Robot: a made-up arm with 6 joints.
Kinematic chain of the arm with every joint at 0, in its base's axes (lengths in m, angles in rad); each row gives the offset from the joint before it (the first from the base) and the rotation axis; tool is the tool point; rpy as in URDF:
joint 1: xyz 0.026 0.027 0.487 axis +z
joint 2: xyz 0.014 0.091 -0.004 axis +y
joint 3: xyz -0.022 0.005 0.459 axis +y
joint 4: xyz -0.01 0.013 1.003 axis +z
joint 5: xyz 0 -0.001 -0.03 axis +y
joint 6: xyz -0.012 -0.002 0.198 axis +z
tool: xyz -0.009 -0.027 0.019 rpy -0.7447 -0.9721 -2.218
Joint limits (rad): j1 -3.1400..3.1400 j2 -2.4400..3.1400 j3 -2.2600..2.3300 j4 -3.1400..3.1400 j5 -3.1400..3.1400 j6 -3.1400..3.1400
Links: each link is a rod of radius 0.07 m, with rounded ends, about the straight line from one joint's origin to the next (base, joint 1, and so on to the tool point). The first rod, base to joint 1, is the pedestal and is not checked.
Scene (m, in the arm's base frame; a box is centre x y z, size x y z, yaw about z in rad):
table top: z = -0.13
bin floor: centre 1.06 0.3 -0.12 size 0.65 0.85 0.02 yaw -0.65
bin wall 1: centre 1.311 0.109 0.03 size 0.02 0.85 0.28 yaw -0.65
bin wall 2: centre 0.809 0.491 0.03 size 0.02 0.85 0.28 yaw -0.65
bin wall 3: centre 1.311 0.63 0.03 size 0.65 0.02 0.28 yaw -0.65
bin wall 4: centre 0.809 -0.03 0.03 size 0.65 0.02 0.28 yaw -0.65
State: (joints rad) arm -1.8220 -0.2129 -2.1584 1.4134 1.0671 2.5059
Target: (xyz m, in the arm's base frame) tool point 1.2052 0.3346 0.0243
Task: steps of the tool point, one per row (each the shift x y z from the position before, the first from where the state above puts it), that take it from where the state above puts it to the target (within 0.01 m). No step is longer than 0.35 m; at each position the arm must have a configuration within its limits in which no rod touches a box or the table.
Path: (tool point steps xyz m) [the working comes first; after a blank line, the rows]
Joints at the target: -2.6646 -0.8625 -1.4432 1.3375 0.7788 2.5172
Straight joint move there: touches bin wall 2.

1: 0.1735 0.0443 0.0883
2: 0.1914 -0.0084 0.1020
3: 0.1923 -0.0657 0.1141
4: 0.0930 -0.1931 -0.2247
5: 0.0222 -0.2205 -0.2210

